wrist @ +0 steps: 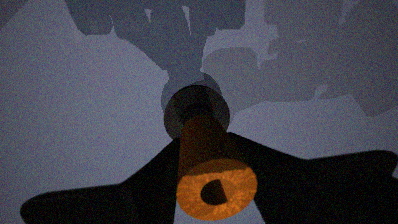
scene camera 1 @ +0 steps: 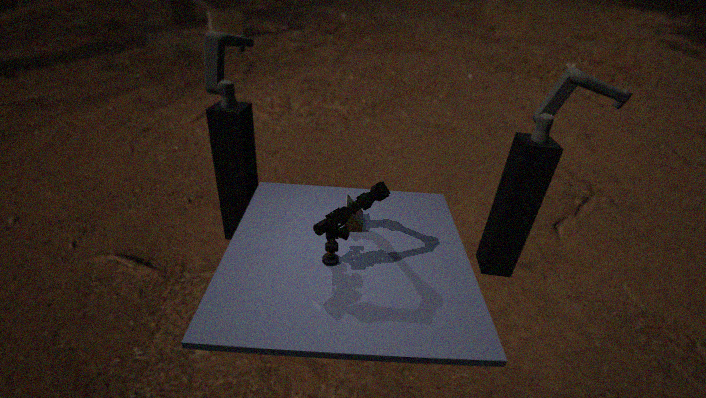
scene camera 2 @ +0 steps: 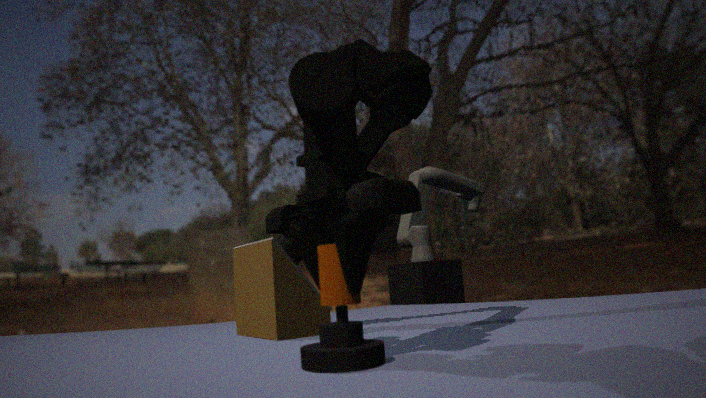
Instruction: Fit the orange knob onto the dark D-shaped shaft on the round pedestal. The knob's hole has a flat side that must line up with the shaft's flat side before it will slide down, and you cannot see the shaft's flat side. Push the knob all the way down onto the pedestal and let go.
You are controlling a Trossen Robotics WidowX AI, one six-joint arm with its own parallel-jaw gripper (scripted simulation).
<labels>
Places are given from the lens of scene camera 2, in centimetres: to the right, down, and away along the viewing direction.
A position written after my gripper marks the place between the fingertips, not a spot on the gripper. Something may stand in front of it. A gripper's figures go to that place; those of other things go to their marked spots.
my gripper (scene camera 2: 340, 295): -1, 10, 45
orange knob (scene camera 2: 333, 290): -2, 9, 43
pedestal (scene camera 2: 342, 348): -1, 14, 42
</labels>
